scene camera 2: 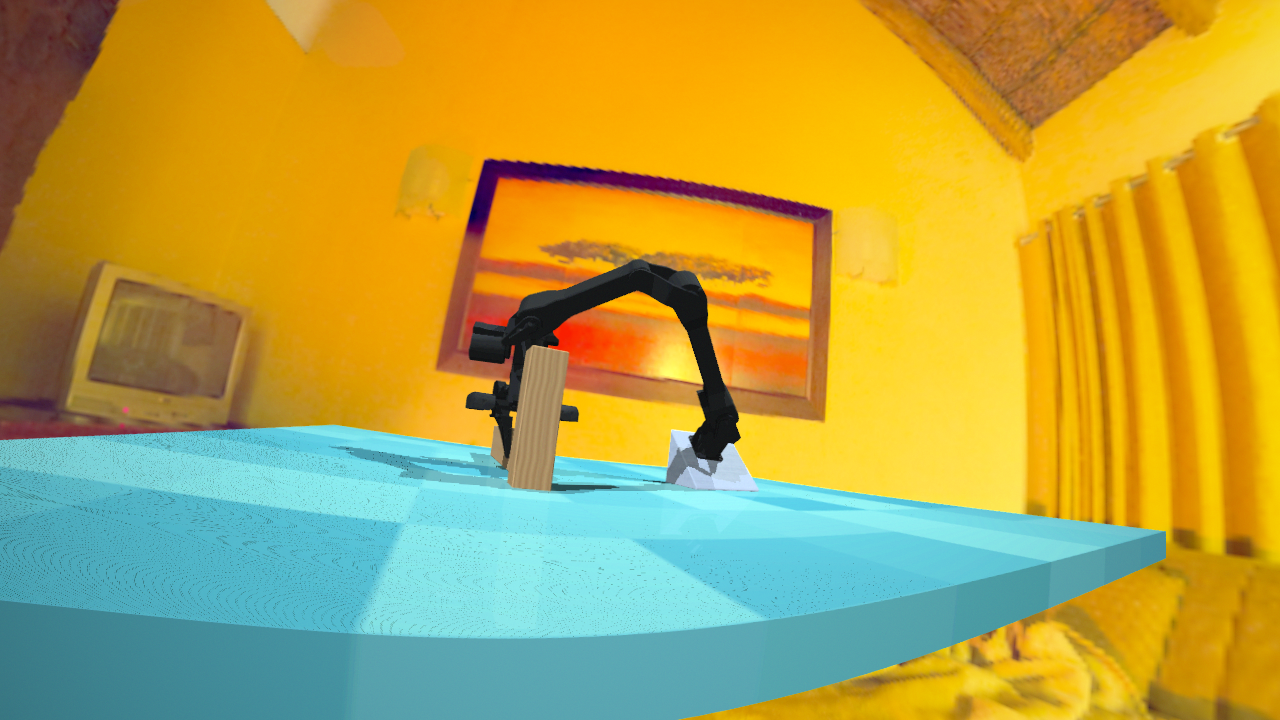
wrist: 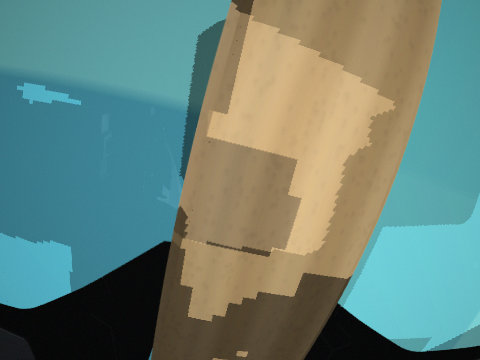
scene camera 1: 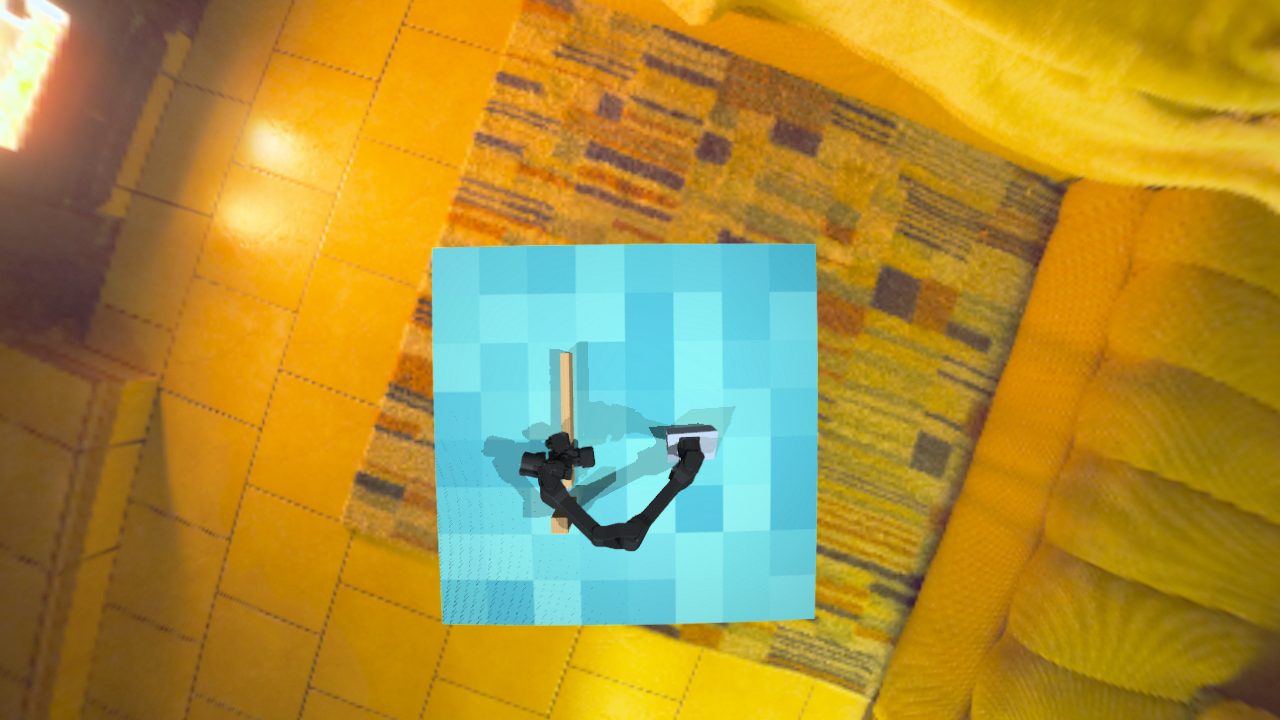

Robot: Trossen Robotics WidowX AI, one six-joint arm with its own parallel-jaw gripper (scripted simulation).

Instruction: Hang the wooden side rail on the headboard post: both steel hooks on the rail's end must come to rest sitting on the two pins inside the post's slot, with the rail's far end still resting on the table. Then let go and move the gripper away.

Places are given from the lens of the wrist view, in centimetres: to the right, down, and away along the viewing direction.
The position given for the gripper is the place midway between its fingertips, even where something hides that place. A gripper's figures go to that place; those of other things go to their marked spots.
gripper (wrist: 221,261): -1, 3, 10
wooden side rail (wrist: 305,119): 1, -1, 4
